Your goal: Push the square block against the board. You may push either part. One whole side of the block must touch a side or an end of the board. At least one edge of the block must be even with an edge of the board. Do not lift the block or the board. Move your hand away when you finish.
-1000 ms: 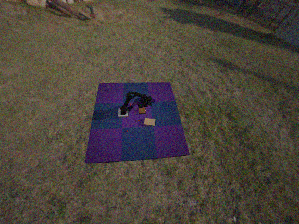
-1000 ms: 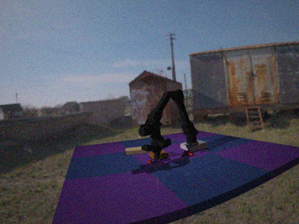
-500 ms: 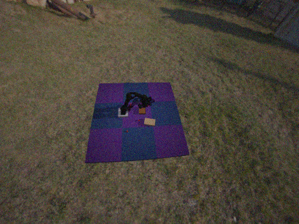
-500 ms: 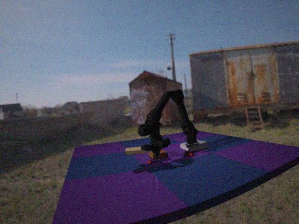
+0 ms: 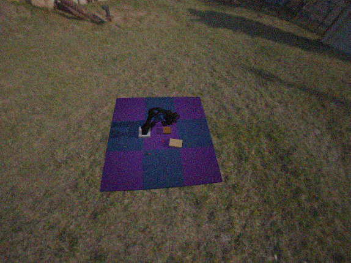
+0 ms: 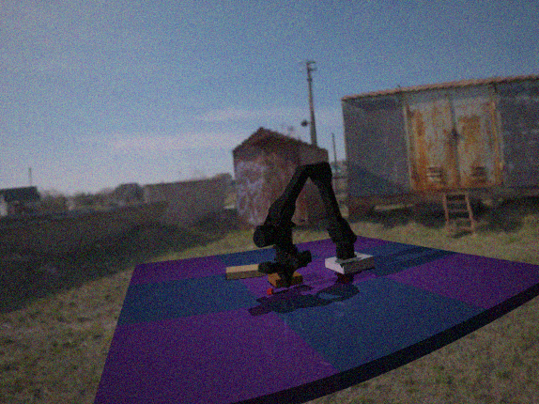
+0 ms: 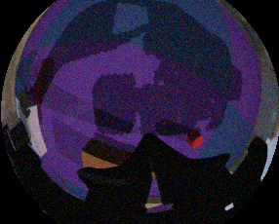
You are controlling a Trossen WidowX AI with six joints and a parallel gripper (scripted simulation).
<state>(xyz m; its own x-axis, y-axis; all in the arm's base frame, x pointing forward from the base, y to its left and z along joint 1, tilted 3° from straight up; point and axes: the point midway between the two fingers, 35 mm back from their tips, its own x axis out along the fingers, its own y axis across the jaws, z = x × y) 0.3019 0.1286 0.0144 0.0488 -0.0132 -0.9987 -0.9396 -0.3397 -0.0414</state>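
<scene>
Now: the square block 90 mm to the right of my gripper tip, 20 mm behind it and 10 mm above it. Round my gripper tip: board 270 mm to the right, 80 mm ahead, 10 mm above.
</scene>
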